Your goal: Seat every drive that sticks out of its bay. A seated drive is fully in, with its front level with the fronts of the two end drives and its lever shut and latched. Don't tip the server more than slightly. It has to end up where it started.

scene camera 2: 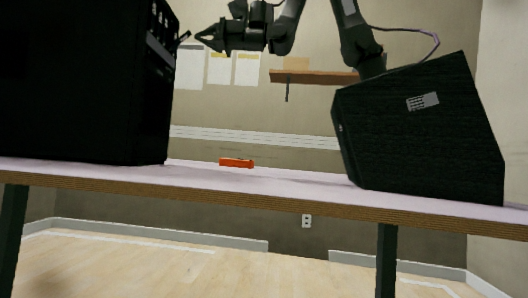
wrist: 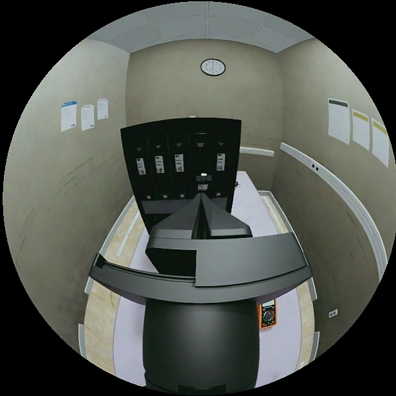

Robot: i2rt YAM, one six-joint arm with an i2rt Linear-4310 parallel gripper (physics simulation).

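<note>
The black server stands upright at the left in scene camera 2. In the wrist view its front shows several upright drives side by side, some with white labels. The fourth drive from the left has its lever swung out from the front; whether its body stands proud is hard to tell. The levers of the other drives look flat. My gripper is shut and empty. Its tips are a little in front of the open lever, apart from it, and hide part of the lower server front in the wrist view.
An orange multimeter lies on the table between the server and a large dark case at the right. A brown shelf is on the wall behind.
</note>
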